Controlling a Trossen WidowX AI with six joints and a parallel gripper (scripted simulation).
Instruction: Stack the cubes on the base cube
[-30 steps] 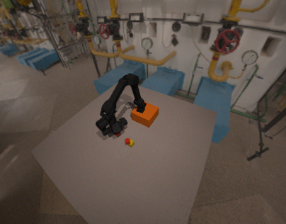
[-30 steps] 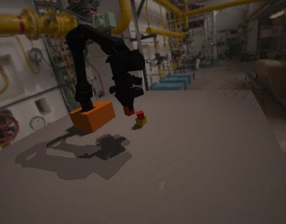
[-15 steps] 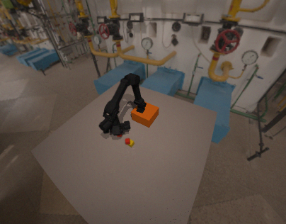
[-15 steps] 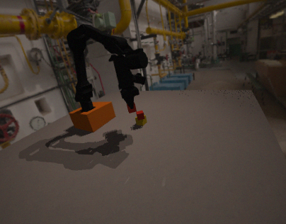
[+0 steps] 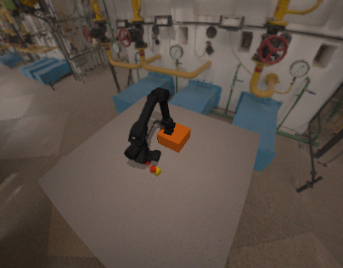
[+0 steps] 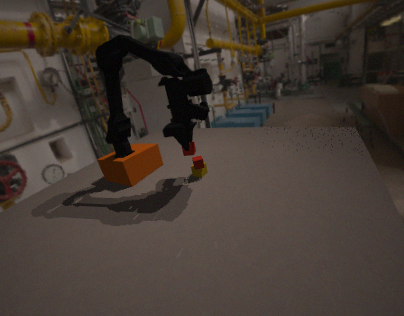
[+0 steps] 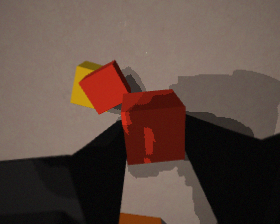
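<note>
The yellow base cube lies 10 mm behind my gripper tip, 50 mm to the left of it and 100 mm below it.
</note>
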